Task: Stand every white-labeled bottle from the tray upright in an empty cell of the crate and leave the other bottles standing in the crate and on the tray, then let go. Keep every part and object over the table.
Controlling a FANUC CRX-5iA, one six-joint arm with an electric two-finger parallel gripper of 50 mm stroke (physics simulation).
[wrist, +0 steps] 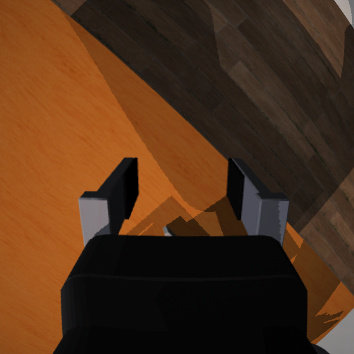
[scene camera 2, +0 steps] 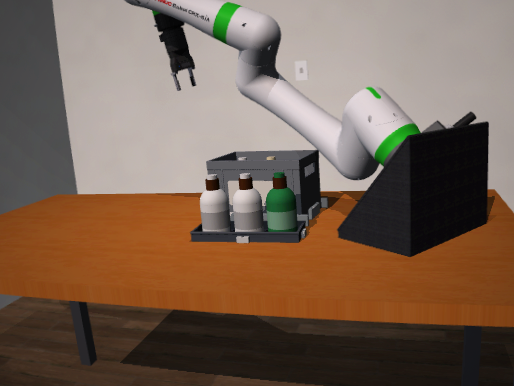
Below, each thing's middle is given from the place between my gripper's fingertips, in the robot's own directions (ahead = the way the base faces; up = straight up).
I see my gripper 300 mm past the green bottle (scene camera 2: 281,208), 550 mm to the right of it and 300 mm above it.
